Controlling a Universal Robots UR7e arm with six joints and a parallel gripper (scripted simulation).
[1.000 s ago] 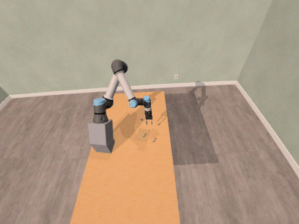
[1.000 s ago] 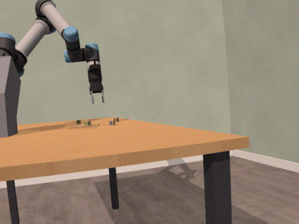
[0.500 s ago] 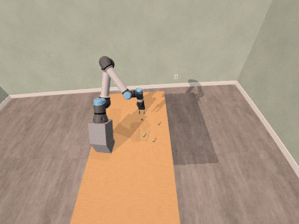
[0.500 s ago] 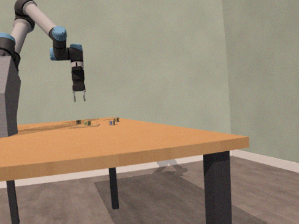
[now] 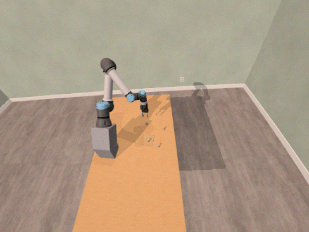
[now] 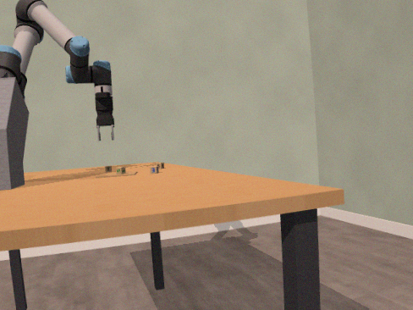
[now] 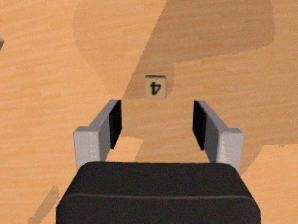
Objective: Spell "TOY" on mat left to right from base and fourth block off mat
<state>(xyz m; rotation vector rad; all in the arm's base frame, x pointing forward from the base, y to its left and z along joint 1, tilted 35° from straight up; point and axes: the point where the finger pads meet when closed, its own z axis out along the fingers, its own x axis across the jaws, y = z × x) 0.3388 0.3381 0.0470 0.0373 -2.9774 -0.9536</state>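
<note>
The T block is 14 cm below my hand. The rest, counted from my hand: O block 7 cm ahead, 24 cm to the right, 14 cm below; then Y block 19 cm ahead, 29 cm to the right, 14 cm below; then tan mat 5 cm ahead, 23 cm to the right, 15 cm below.
</note>
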